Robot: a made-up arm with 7 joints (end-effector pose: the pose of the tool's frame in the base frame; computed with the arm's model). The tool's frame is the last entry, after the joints. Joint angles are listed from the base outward.
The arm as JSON. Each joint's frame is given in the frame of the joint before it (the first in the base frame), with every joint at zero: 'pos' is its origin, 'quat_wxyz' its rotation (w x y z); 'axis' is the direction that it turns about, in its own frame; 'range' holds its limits. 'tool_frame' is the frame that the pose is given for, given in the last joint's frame.
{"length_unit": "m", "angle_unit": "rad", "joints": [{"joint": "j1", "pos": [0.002, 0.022, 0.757], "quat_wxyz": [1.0, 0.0, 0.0, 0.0], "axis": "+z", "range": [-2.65, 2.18]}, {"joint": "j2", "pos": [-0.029, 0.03, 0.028], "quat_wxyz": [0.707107, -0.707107, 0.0, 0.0], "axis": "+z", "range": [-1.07, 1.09]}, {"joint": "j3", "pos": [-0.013, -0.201, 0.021], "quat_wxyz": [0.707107, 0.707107, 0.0, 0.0], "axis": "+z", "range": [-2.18, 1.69]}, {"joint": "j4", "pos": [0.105, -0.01, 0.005], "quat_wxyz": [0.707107, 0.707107, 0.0, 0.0], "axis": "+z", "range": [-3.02, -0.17]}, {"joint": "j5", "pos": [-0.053, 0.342, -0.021], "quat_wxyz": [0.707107, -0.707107, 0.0, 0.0], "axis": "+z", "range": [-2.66, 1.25]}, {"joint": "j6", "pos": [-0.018, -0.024, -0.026], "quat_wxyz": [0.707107, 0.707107, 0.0, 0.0], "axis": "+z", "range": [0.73, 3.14]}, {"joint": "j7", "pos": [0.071, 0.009, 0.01], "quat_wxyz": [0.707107, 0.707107, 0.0, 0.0], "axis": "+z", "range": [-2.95, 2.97]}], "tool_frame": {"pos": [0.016, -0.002, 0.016], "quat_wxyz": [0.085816, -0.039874, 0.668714, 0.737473]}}
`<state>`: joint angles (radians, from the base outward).
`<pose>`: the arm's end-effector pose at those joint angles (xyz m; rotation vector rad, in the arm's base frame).
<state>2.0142 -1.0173 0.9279 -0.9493 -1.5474 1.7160 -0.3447</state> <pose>-0.1867 -0.4644 1.2126 0.8212 0.7349 -0.0950</pose>
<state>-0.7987 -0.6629 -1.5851 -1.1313 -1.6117 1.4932 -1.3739</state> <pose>-0.4744 -0.0258 1.1265 -0.2125 -1.2606 0.7014</pose>
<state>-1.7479 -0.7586 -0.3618 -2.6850 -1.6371 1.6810 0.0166</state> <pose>-0.0935 -0.2607 0.9282 0.0217 -0.5426 1.0801</pose>
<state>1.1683 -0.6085 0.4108 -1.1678 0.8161 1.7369 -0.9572</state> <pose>-0.1656 0.1667 1.3537 -0.8005 0.5364 0.3730</pose>
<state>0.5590 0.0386 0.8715 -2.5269 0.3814 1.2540 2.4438</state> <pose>0.0130 0.3765 0.6960 -0.7946 -0.2731 2.3033</pose>
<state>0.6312 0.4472 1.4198 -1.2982 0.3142 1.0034 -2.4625</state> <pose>-0.1508 0.5169 1.0555 -1.2382 -0.7070 1.7351</pose>
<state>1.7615 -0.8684 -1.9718 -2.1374 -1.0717 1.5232 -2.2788</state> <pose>0.4114 -0.1060 0.6875 -2.0593 0.5803 0.1132</pose>
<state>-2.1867 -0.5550 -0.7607 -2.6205 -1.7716 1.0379 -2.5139</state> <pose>-0.2806 -0.0402 0.8573 -0.2032 3.0524 0.3031</pose>
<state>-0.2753 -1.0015 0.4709 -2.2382 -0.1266 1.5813 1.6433</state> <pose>0.2290 0.1903 1.1404 -1.7222 -1.3741 1.3138</pose>
